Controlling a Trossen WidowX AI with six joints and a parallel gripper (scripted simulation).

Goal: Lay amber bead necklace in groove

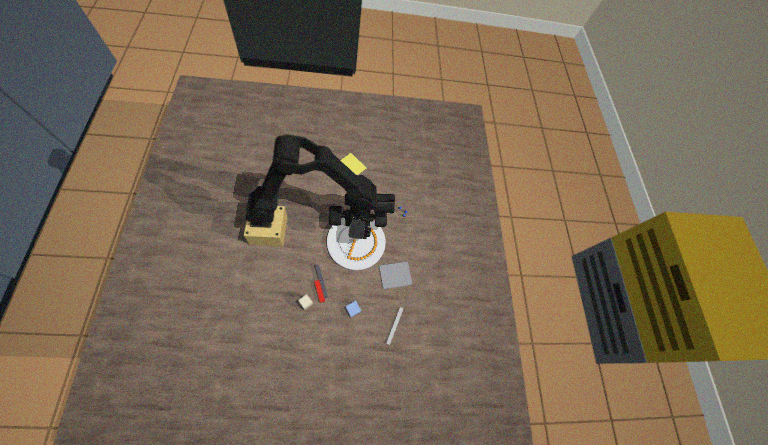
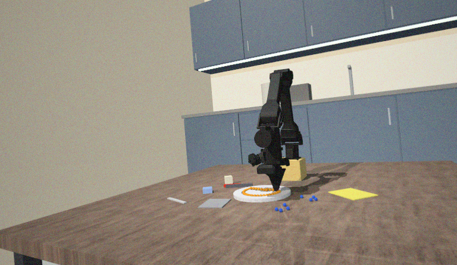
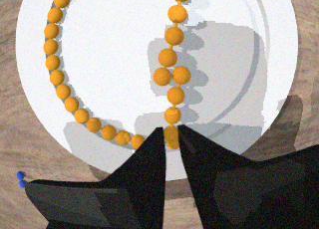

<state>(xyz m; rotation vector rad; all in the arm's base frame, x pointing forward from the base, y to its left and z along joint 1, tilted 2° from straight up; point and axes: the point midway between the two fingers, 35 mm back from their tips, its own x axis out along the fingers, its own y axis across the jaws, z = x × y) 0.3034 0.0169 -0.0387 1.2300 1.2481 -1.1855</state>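
My gripper tip is now 110 mm past the red stick, 210 mm to the left of it and 10 mm above it. The rest, counted from my gripper tip: yellow sheet: 40 mm behind, 240 mm to the left, 10 mm below; then light blue cube: 280 mm to the right, 10 mm below; then grey square tile: 140 mm ahead, 170 mm to the right, 10 mm below.
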